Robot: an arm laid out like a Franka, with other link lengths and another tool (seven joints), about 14 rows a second.
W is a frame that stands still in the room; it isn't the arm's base.
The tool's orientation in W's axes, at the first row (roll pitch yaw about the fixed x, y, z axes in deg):
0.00, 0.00, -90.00
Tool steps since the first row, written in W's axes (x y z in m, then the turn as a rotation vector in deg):
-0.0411, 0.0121, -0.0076, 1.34, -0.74, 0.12
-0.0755, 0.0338, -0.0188, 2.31, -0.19, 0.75
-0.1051, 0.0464, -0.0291, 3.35, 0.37, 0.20
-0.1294, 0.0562, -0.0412, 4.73, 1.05, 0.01
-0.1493, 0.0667, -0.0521, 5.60, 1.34, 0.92
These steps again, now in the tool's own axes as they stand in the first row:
-0.0121, -0.0411, -0.0076, 0.74, 1.34, 0.12
-0.0338, -0.0755, -0.0188, 0.19, 2.31, 0.75
-0.0464, -0.1051, -0.0291, -0.37, 3.35, 0.20
-0.0562, -0.1294, -0.0412, -1.05, 4.73, 0.01
-0.0667, -0.1493, -0.0521, -1.34, 5.60, 0.92

